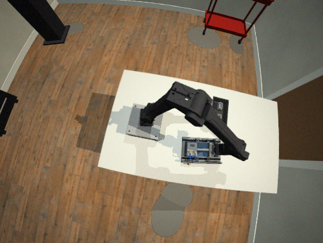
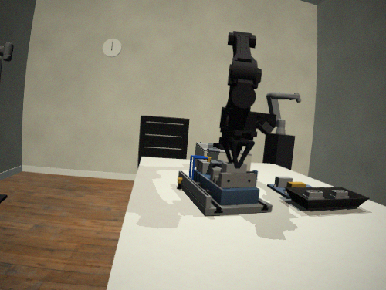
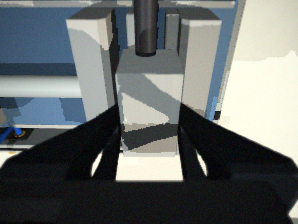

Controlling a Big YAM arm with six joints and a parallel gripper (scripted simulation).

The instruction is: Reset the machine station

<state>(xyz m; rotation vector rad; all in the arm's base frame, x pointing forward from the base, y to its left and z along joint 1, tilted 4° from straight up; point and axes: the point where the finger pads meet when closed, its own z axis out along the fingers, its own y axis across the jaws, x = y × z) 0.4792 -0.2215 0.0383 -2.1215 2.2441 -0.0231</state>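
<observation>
The dark rod is 5 cm to the left of my hand and 3 cm below it. The rest, counted from my hand: yellow brass blank (28 cm to the left, 9 cm below, 4 cm behind); light cylinder (9 cm behind, 4 cm below); vise (8 cm below, 7 cm behind).
</observation>
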